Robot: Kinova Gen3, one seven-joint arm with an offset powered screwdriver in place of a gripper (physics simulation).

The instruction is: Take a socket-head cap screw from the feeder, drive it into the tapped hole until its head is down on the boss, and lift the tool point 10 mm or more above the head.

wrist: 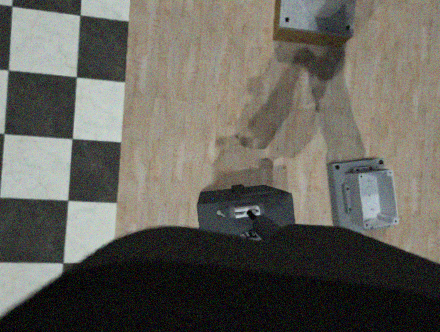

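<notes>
The dark grey feeder (212, 207) is a box at the lower middle of the wrist view. It has a bright slot (241, 211) in its face, and a small light mark to the left of the slot. The thin black tip of my screwdriver (251, 214) shows over the right end of the slot; I cannot tell if it touches. Whether a screw is on the tip is too small and dark to tell. A light grey housing (353, 198) with an open box-shaped part stands to the right of the feeder, with small dark holes at its corners. I cannot tell which hole is the tapped one.
A grey-topped block (305, 15) with brown sides stands at the top right. A black and white checkered area (40, 105) lies along the left. Shadows fall on the wooden surface (175, 125) between the block and the feeder. The dark tool body covers the bottom of the view.
</notes>
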